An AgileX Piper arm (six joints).
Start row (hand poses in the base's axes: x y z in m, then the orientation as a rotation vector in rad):
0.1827 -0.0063 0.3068 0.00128 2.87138 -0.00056
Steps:
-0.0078 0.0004 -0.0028 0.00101 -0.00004 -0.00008
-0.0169 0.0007 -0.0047 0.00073 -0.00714 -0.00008
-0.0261 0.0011 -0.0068 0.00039 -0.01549 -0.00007
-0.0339 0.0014 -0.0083 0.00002 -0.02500 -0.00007
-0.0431 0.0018 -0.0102 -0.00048 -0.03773 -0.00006
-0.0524 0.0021 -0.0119 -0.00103 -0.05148 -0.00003
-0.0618 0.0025 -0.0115 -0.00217 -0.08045 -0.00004
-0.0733 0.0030 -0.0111 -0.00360 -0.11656 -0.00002
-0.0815 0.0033 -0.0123 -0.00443 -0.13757 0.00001
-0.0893 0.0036 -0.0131 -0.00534 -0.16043 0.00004
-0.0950 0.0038 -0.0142 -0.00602 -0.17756 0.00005
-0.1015 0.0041 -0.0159 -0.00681 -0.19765 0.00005
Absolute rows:
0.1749 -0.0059 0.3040 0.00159 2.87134 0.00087
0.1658 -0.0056 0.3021 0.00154 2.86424 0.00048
0.1566 -0.0052 0.3000 0.00145 2.85589 0.00000
0.1488 -0.0049 0.2985 0.00138 2.84638 -0.00053
0.1396 -0.0045 0.2966 0.00127 2.83365 -0.00122
0.1303 -0.0042 0.2949 0.00112 2.81990 -0.00198
0.1209 -0.0038 0.2953 0.00092 2.79093 -0.00355
0.1094 -0.0033 0.2957 0.00062 2.75481 -0.00548
0.1012 -0.0030 0.2945 0.00042 2.73380 -0.00657
0.0934 -0.0027 0.2937 0.00021 2.71094 -0.00776
0.0877 -0.0025 0.2926 0.00008 2.69381 -0.00864
0.0812 -0.0022 0.2909 -0.00007 2.67371 -0.00966

